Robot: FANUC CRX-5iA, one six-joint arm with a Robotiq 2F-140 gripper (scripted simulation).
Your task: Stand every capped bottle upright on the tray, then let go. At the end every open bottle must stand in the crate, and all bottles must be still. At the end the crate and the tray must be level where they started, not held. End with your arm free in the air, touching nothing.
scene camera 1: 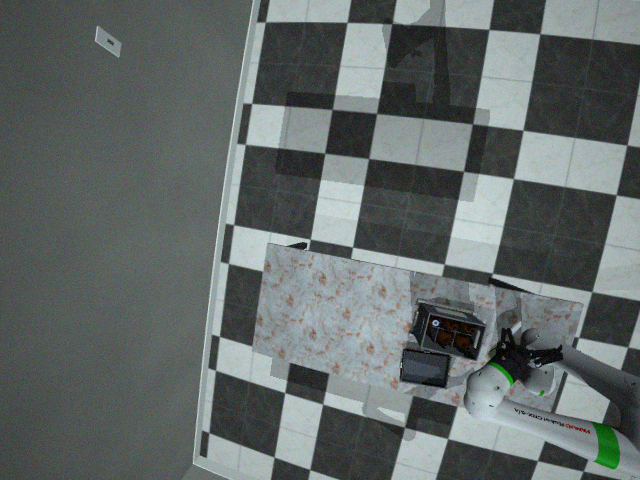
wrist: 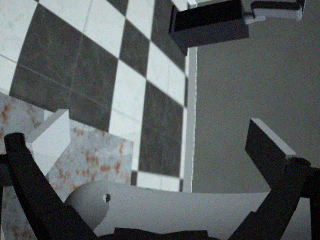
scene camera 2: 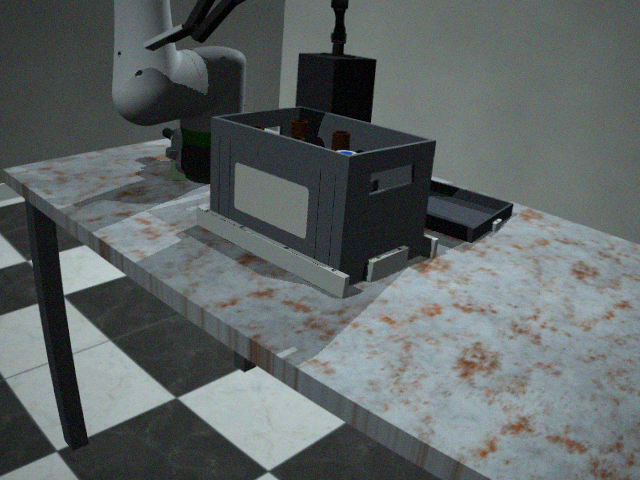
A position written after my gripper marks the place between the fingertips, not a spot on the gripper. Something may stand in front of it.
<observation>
In view: my gripper (scene camera 1: pixel 540 331), a dark tray (scene camera 2: pixel 457 204) and a dark grey crate (scene camera 2: pixel 315 200).
The dark tray shows as well in scene camera 1 (scene camera 1: pixel 421 368). My gripper shows as well in the wrist view (wrist: pixel 159 130). The wrist view does not show the dark tray: it is out of frame. The wrist view does not show the dark grey crate: it is out of frame.
</observation>
